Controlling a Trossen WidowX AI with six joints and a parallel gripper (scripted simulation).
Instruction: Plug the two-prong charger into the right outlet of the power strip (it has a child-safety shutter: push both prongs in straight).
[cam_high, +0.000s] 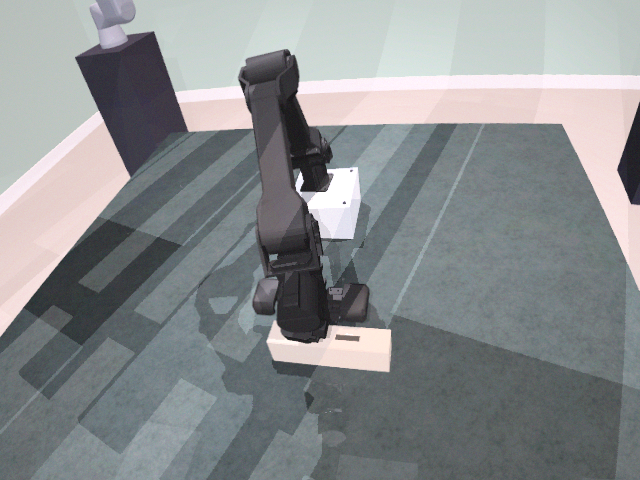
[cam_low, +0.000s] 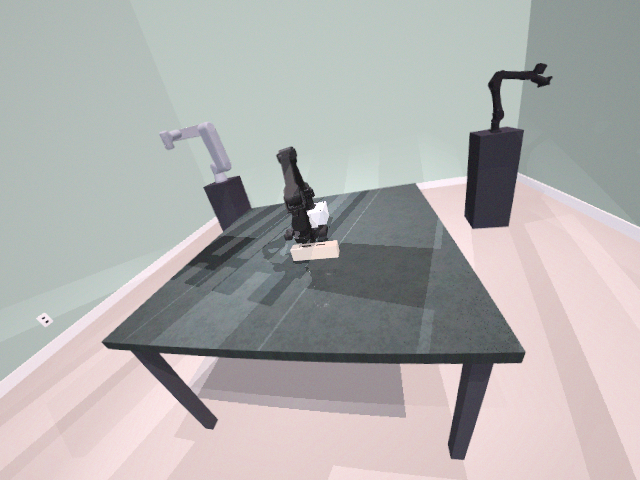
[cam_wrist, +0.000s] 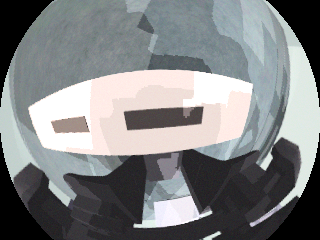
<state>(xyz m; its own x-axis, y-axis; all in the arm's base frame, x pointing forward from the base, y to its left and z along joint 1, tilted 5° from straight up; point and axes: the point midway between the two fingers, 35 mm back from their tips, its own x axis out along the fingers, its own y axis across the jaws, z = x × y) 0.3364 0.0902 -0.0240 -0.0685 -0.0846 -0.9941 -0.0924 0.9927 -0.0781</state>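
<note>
The dark charger lies 2 cm ahead of my gripper tip and 1 cm above it.
</note>
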